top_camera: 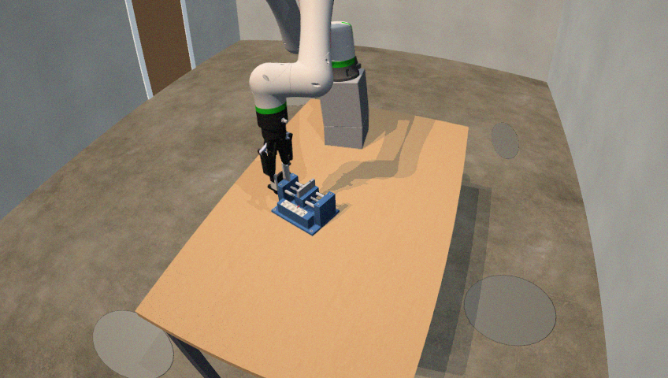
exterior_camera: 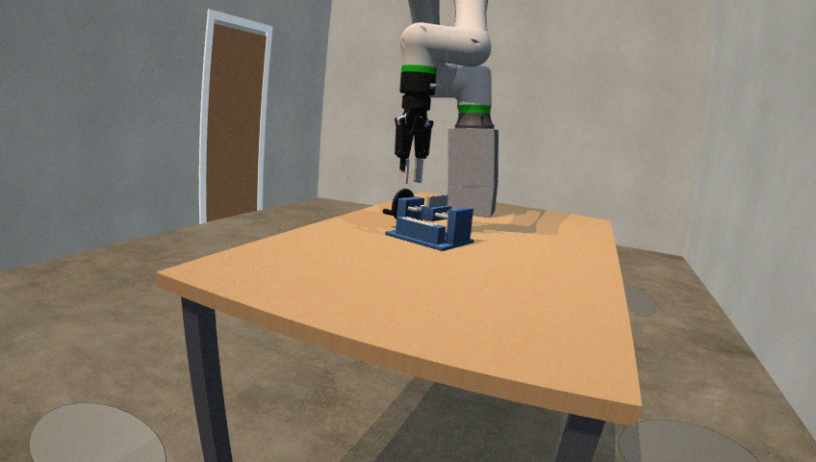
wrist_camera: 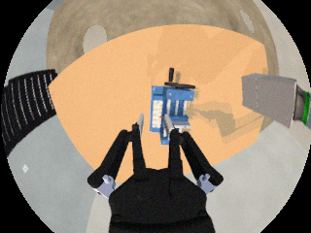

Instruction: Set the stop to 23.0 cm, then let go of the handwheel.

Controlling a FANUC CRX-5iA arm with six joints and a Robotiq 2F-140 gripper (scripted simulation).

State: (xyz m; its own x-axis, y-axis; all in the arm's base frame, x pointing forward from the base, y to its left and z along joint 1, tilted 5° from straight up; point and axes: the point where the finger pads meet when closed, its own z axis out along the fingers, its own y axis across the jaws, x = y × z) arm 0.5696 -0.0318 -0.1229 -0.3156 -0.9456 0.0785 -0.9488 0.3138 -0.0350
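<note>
My hand is 8 cm past the black handwheel, 7 cm to the left of it and 13 cm above it. Also, from my hand: grey stop plate: 5 cm behind, 6 cm to the left, 10 cm below.
</note>
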